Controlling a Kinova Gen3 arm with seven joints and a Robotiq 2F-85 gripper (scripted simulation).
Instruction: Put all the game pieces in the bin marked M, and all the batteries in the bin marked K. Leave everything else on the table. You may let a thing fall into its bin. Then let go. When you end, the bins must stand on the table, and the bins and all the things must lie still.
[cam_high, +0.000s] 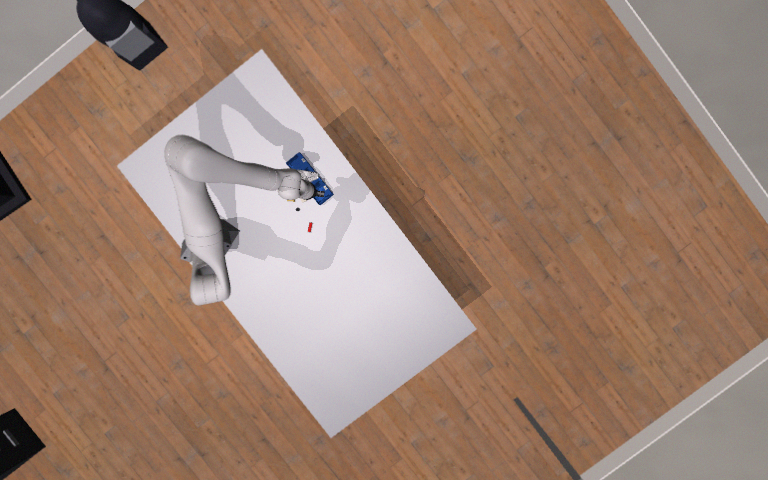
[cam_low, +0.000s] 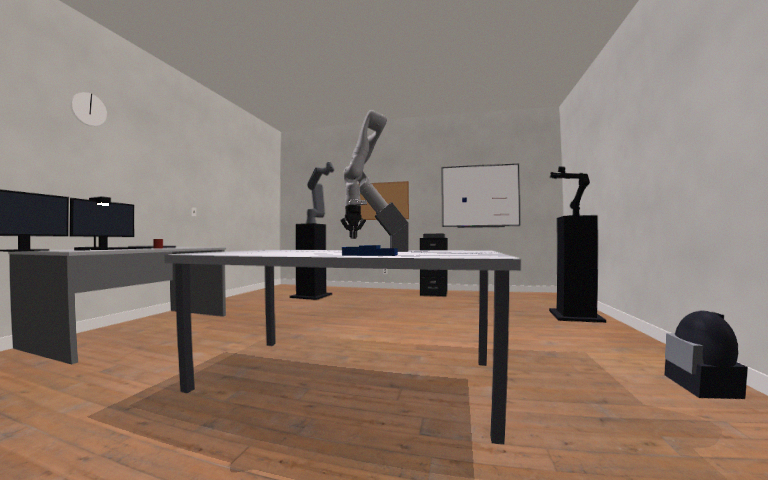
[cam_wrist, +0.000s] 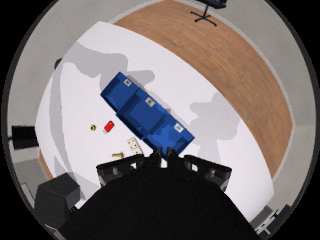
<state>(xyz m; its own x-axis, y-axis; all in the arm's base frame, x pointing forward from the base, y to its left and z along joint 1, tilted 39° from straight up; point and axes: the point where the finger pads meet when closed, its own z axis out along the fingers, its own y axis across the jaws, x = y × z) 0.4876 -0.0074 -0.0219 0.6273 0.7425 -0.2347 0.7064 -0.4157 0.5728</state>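
Right now the bin is 9 cm to the left of my hand, 7 cm below it and 1 cm ahead of it. The rest, counted from my hand: red cylinder (12 cm behind, 10 cm to the right, 9 cm below); white tile (9 cm below, 7 cm behind, 4 cm to the left); black piece (12 cm behind, 9 cm below).
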